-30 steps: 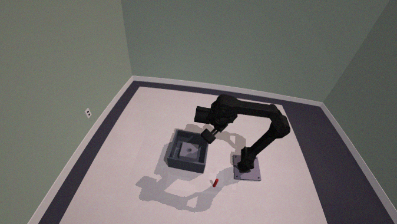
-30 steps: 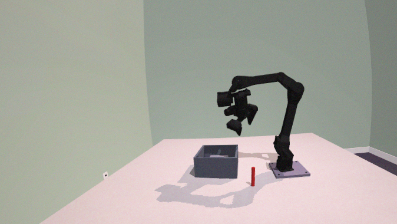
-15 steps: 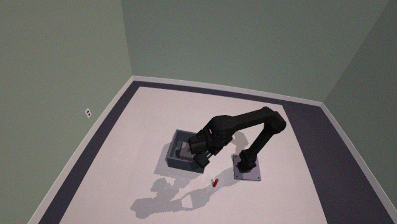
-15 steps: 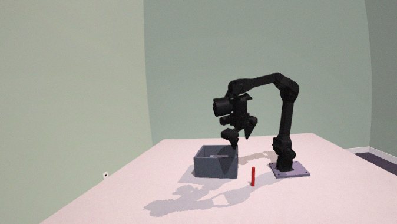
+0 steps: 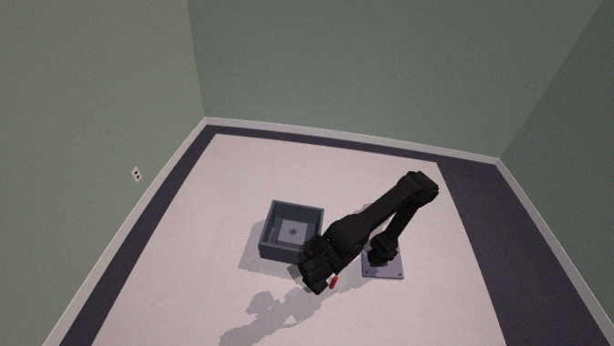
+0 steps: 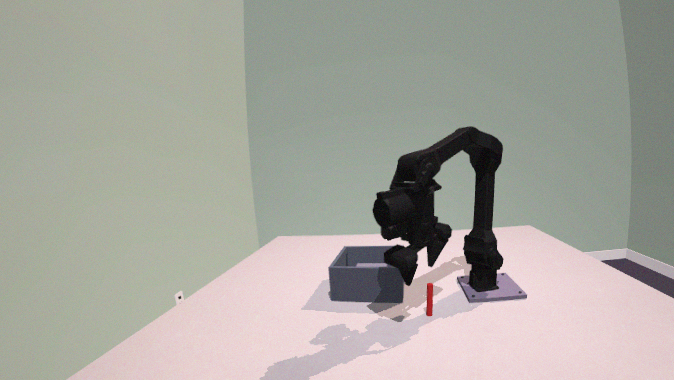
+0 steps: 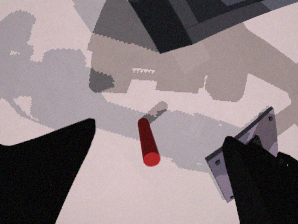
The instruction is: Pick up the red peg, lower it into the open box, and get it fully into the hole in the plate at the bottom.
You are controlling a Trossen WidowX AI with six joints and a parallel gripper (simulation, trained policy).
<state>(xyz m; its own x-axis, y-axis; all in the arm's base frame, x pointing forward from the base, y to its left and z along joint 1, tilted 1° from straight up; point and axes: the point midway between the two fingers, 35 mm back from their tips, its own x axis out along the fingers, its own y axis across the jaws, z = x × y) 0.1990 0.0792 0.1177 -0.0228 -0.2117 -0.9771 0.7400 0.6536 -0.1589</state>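
The red peg lies 5 cm below my gripper tip, 2 cm to the left of it and 2 cm behind it. From my gripper tip the other things lie so: grey plate 16 cm to the right, 10 cm ahead, 5 cm below; then dark grey box 16 cm to the right, 10 cm ahead, 7 cm below.
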